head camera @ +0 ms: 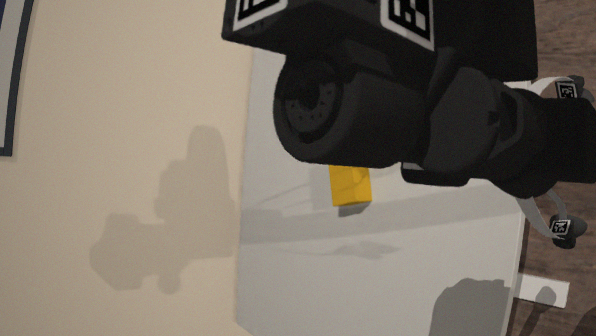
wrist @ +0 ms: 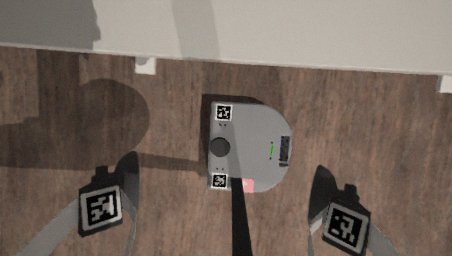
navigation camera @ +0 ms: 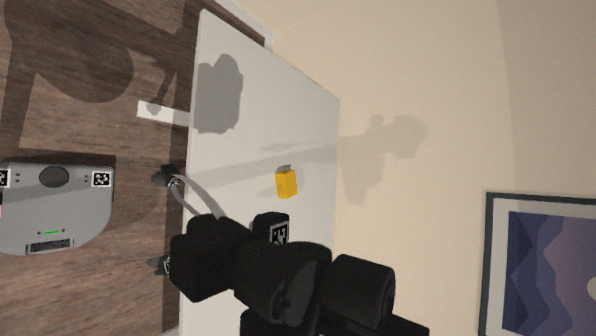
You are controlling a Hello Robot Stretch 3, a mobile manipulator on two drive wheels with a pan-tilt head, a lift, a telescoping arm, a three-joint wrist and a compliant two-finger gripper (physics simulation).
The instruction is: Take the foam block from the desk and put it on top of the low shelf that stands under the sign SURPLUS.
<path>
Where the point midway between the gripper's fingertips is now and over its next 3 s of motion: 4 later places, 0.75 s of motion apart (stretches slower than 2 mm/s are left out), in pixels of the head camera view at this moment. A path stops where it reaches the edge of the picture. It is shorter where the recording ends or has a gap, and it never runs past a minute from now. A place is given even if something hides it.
My gripper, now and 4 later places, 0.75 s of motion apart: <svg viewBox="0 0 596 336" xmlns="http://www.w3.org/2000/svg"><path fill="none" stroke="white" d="M576 162L530 190L444 188L372 181L315 176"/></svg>
</path>
